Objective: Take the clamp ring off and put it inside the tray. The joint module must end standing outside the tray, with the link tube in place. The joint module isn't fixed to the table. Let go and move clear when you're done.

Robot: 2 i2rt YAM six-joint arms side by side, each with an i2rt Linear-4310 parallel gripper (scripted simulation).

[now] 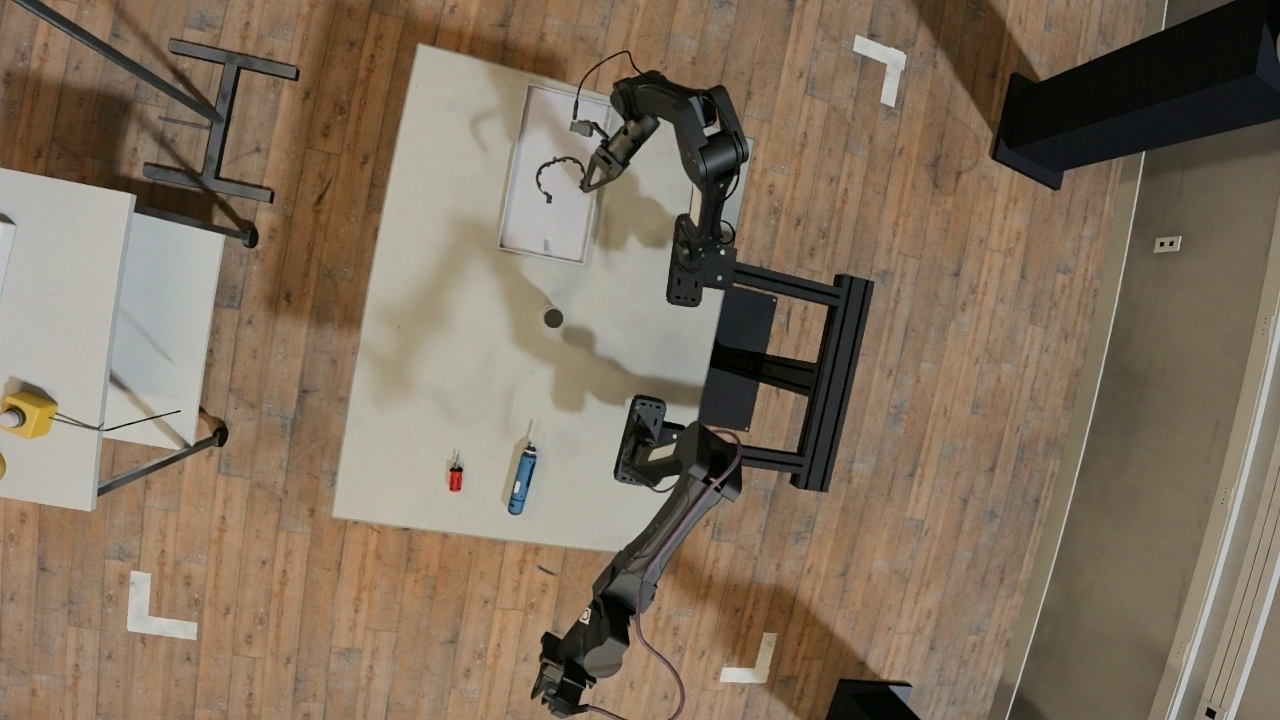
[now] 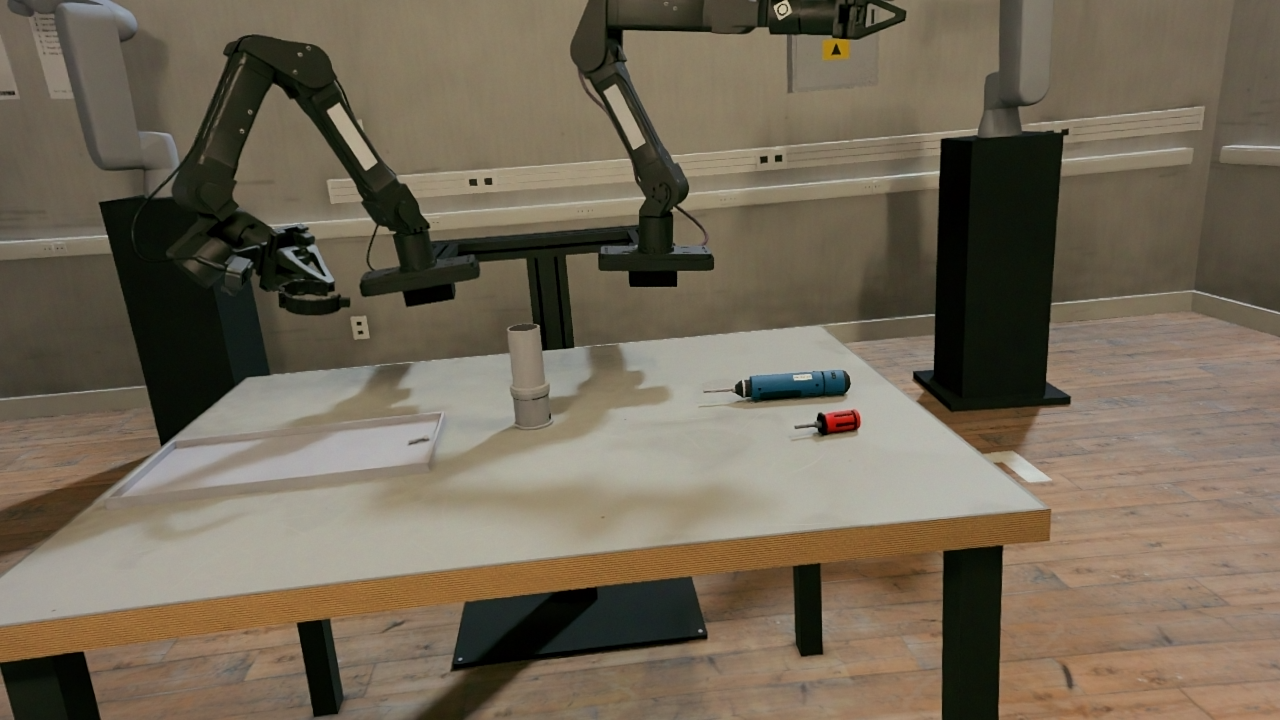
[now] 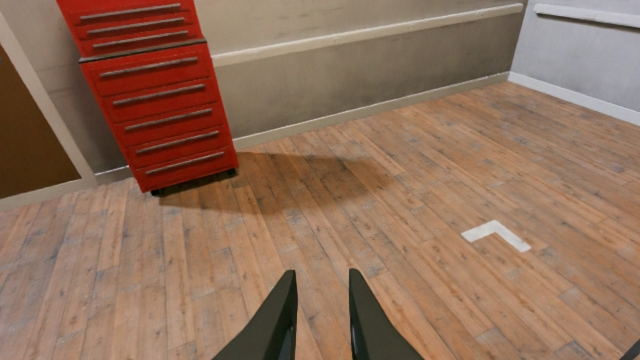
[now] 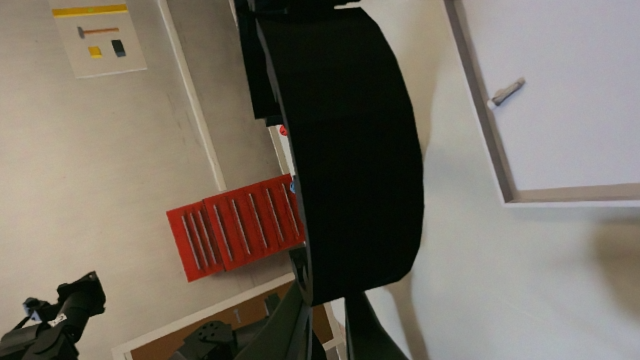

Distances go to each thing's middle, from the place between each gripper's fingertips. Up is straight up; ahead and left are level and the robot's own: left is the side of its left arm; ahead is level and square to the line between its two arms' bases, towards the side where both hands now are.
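The grey joint module (image 2: 532, 412) is 28 cm to the left of my right hand (image 2: 331, 287), 22 cm below it and 1 cm behind it. There's a white tray (image 2: 286, 458) too, 24 cm below that right hand, 7 cm ahead of it and 6 cm to the right, while the pale link tube (image 2: 524, 340) is 28 cm to the left of the same hand, 14 cm below and 1 cm behind. And the black clamp ring (image 2: 318, 307) is 6 cm ahead of my right hand, 1 cm below it and 1 cm to the right.
From my left hand (image 1: 536, 699), the grey joint module is 62 cm to the right, 11 cm ahead and 55 cm below. The black clamp ring is 91 cm to the right of that left hand, 18 cm ahead of it and 33 cm below, and the white tray is 96 cm to the right of it, 19 cm ahead and 57 cm below. As for the pale link tube, my left hand is 11 cm short of it, 62 cm to the left of it and 47 cm above it.
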